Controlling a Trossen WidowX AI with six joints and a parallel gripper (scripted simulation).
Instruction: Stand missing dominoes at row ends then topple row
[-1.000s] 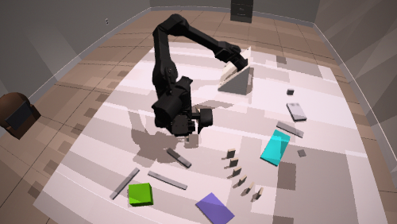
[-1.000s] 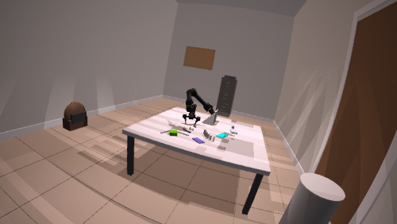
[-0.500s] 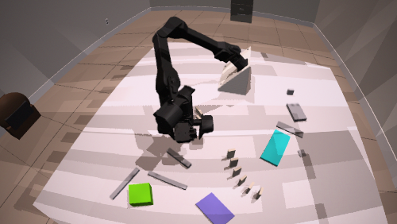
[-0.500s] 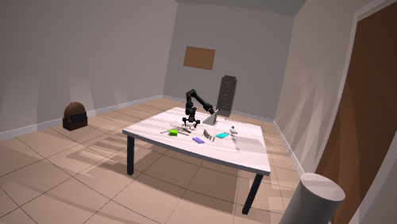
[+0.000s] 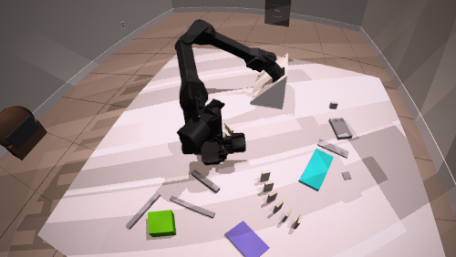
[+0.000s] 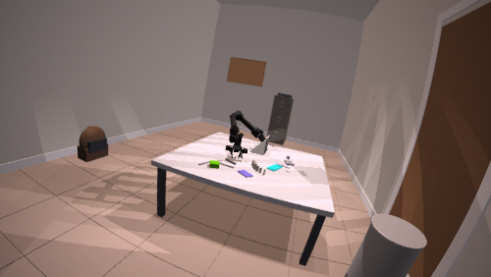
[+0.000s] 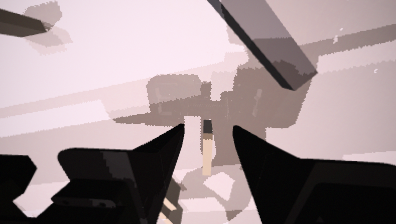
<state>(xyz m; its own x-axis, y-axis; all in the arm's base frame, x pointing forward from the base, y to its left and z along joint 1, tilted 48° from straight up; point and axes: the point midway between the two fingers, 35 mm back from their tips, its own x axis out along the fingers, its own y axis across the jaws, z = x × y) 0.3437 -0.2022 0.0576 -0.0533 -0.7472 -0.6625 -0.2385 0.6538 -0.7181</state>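
My gripper tip is now 26 cm short of the green cube, 9 cm to the left of it and 1 cm below it. The rest, counted from my gripper tip: purple block (26 cm ahead, 15 cm to the left); then cyan block (2 cm behind, 34 cm to the left); then small grey piece (46 cm to the left).
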